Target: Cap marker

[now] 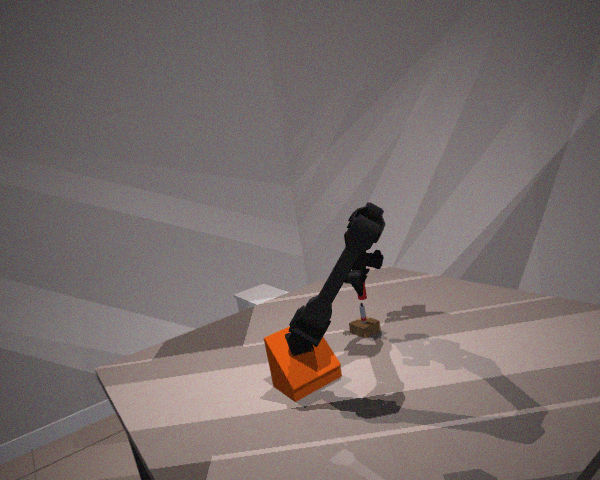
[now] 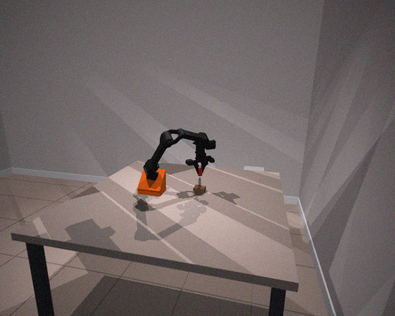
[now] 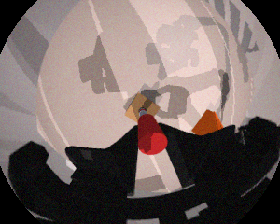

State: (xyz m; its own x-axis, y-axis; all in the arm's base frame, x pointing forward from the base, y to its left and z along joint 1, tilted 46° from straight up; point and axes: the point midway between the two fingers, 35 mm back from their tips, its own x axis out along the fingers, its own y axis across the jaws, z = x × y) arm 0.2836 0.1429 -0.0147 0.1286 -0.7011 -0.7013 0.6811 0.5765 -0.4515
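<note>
My gripper tip is 1 cm to the right of the holder block and 12 cm above it. Round my gripper tip: red marker cap 1 cm above.
</note>
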